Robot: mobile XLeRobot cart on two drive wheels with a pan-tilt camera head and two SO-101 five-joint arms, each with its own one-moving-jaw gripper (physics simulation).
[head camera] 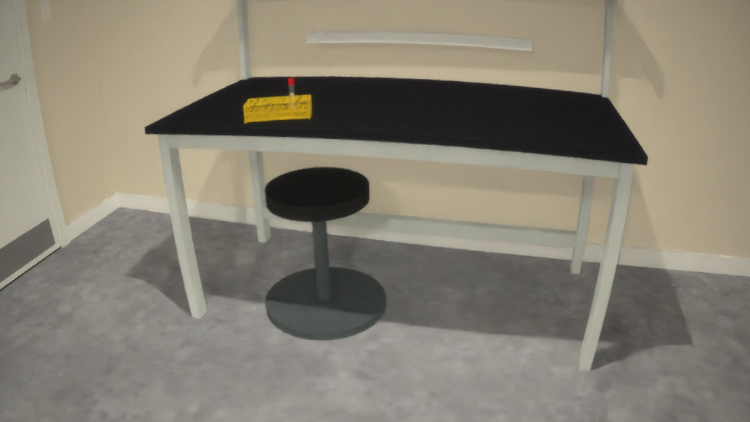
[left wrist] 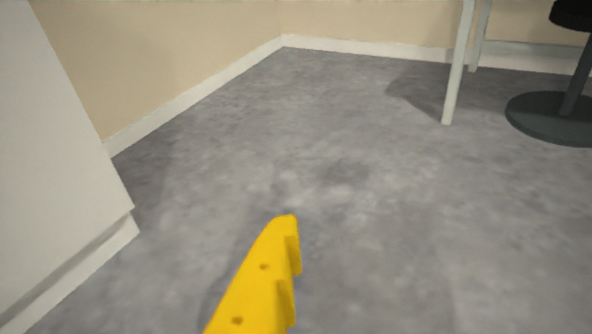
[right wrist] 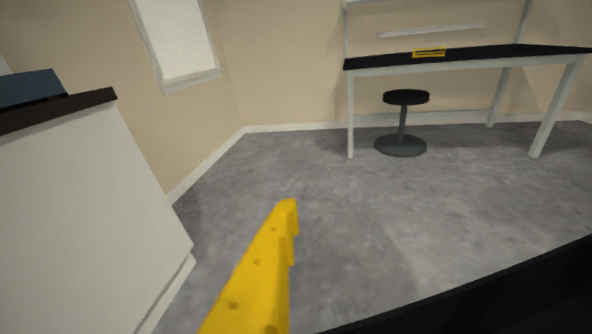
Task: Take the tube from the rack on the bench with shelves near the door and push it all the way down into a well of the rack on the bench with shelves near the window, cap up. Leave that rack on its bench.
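Frame: origin at the left arm's base, x right, y ahead, z up, level; centimetres.
Seen in the pictures: left end effector, tool point: (left wrist: 298, 236); right end effector, tool point: (right wrist: 296, 211).
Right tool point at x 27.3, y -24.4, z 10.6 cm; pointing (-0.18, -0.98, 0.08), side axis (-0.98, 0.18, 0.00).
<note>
Pixels of each thing's top centre, then the offset from my right tool point to it. "*": a spot on its surface instead. Level surfaces: height alone.
- black-topped bench, its level: dz -11.9 cm
- red-capped tube, middle of its top: (head camera: 291, 78) dx -17.4, dy +192.2, dz +0.1 cm
- small yellow rack, middle of its top: (right wrist: 429, 48) dx -120.8, dy -132.9, dz -6.2 cm
- bench leg, surface spot: (left wrist: 455, 75) * dx -67.6, dy -145.6, dz -63.4 cm
In the head view, a yellow rack (head camera: 277, 112) stands on the left part of a black-topped bench (head camera: 445, 112), with a door at far left. A red-capped tube (head camera: 291, 89) stands upright in it, right of its middle, cap up. In the right wrist view, a small yellow rack (right wrist: 429, 56) stands on a black-topped bench (right wrist: 480, 52) right of a window; no tube can be made out in it. My left gripper (left wrist: 290, 222) and right gripper (right wrist: 289, 206) each show one notched jaw over the floor, fully open and empty, far from the racks.
A round black stool (head camera: 317, 193) (right wrist: 405, 97) stands at each bench; its base (left wrist: 545, 117) shows in the left wrist view. The door (head camera: 23, 173) is at far left. A white cabinet (left wrist: 50, 165) (right wrist: 85, 215) stands close at left in both wrist views. A bench leg (left wrist: 455, 75) stands upper right.
</note>
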